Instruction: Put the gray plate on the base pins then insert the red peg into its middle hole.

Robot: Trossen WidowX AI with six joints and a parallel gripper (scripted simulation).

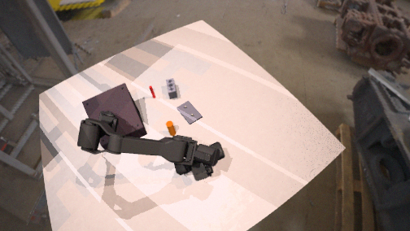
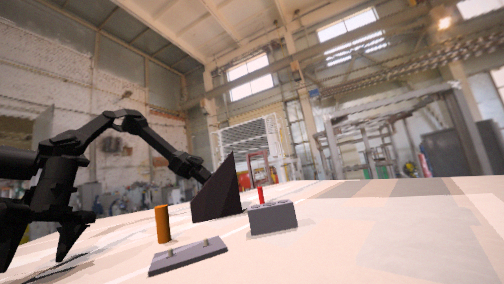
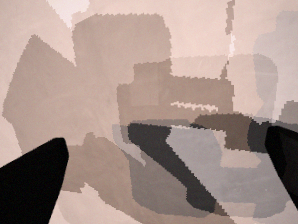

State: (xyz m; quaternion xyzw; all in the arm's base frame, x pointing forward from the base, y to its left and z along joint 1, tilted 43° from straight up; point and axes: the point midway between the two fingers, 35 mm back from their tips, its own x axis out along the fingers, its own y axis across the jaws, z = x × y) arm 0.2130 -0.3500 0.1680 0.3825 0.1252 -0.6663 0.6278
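My gripper tip is 110 mm short of the gray plate, 440 mm to the right of it and 20 mm below it. Also, from my gripper tip: red peg: 20 mm ahead, 470 mm to the left, 20 mm above; orange cylinder: 20 mm behind, 220 mm to the left, 20 mm above; base: 100 mm ahead, 270 mm to the left, 10 mm below.
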